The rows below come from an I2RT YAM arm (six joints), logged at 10 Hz.
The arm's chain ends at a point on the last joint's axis. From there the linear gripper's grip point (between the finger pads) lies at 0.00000 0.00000 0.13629 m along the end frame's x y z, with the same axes.
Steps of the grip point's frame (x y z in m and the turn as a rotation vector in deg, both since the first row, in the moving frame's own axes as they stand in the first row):
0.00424 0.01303 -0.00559 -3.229 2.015 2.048
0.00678 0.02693 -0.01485 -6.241 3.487 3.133
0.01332 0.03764 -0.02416 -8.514 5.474 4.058
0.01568 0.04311 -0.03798 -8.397 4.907 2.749
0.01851 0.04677 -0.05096 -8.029 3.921 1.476
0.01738 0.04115 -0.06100 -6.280 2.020 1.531
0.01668 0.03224 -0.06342 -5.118 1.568 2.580
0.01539 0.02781 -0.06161 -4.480 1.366 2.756
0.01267 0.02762 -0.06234 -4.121 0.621 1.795
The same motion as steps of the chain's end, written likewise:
-0.00041 0.00527 -0.00529 -3.229 2.015 2.048
-0.00108 0.01190 -0.01379 -6.241 3.487 3.133
0.00109 0.01705 -0.02204 -8.514 5.474 4.058
0.00455 0.02296 -0.03602 -8.397 4.907 2.749
0.00947 0.02763 -0.04931 -8.029 3.921 1.476
0.01279 0.02618 -0.06010 -6.280 2.020 1.531
0.01323 0.02000 -0.06283 -5.118 1.568 2.580
0.01240 0.01709 -0.06115 -4.480 1.366 2.756
0.01135 0.01780 -0.06198 -4.121 0.621 1.795

